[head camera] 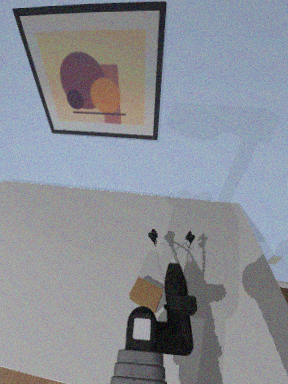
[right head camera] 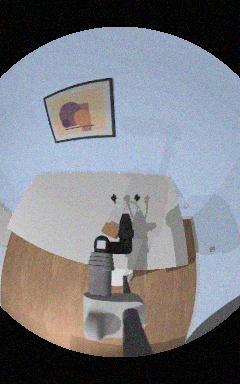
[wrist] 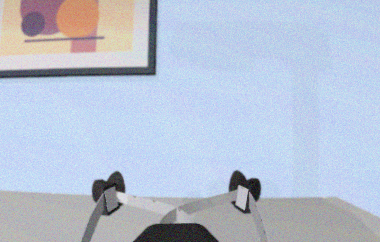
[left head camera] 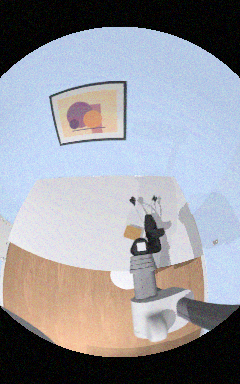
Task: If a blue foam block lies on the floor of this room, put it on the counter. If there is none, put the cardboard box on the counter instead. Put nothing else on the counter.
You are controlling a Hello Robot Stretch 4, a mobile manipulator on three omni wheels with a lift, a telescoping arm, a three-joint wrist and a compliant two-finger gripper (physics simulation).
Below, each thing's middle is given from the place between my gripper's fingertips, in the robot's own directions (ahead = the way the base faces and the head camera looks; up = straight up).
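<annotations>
Cardboard box (head camera: 143,293): my hand is 9 cm above it, 19 cm past it and 8 cm to the right of it. Framed picture (head camera: 97,75): 40 cm ahead of my hand, 34 cm to the left of it and 44 cm above it.
</annotations>
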